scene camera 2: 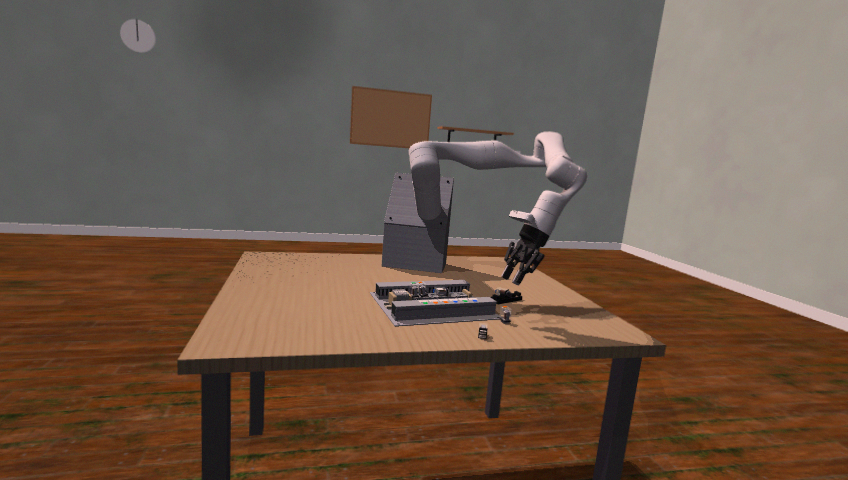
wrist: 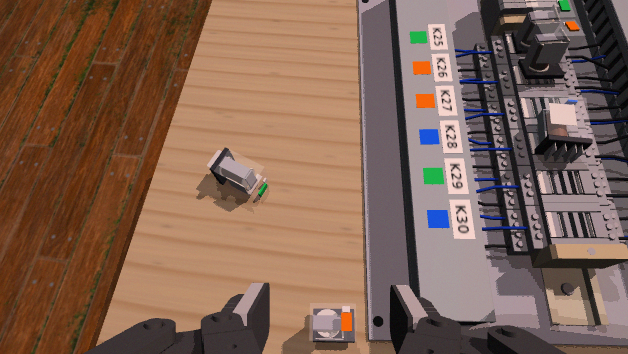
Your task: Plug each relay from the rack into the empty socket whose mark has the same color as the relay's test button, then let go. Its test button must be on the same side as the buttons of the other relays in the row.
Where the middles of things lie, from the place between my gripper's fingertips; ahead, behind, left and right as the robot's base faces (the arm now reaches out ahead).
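Labels:
The grey panel (wrist: 385,237) is there for me to see, 120 mm below my hand, and from that same hand it is also 110 mm to the right and 190 mm behind.

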